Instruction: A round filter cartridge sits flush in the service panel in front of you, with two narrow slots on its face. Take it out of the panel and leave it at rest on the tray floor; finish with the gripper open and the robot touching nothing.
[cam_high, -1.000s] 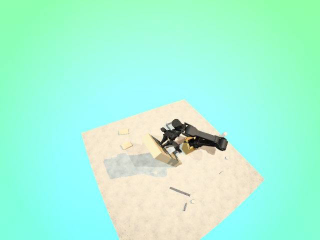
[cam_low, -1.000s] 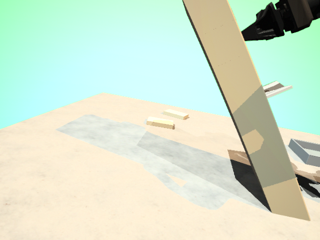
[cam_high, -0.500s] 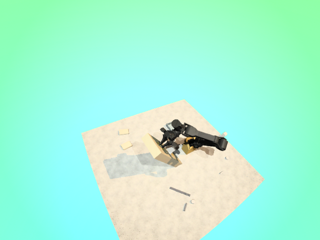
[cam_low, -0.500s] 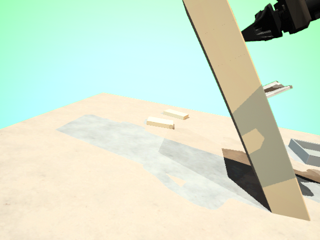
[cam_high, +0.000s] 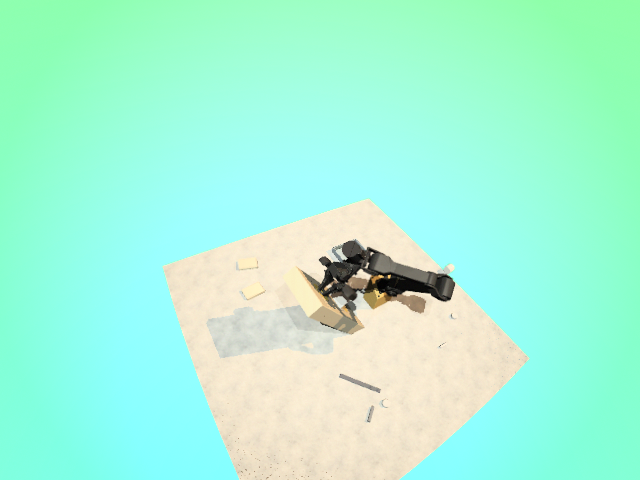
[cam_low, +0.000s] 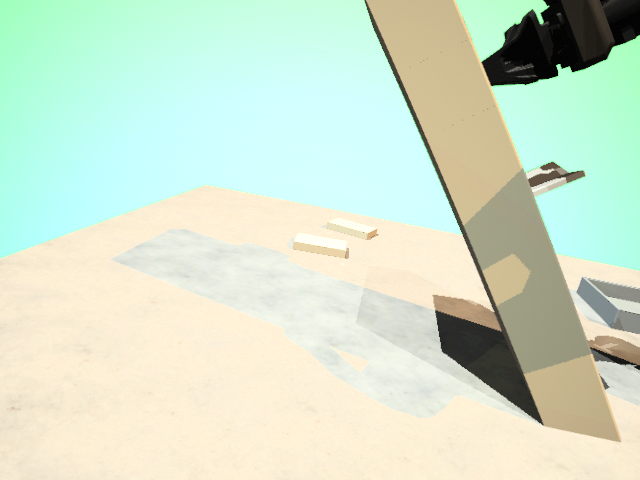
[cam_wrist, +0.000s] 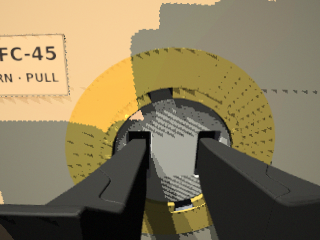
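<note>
My gripper tip is now 1 cm short of the round filter cartridge and 1 cm above it. Round my gripper tip: grey tray 39 cm behind, 29 cm to the right, 28 cm below.
</note>
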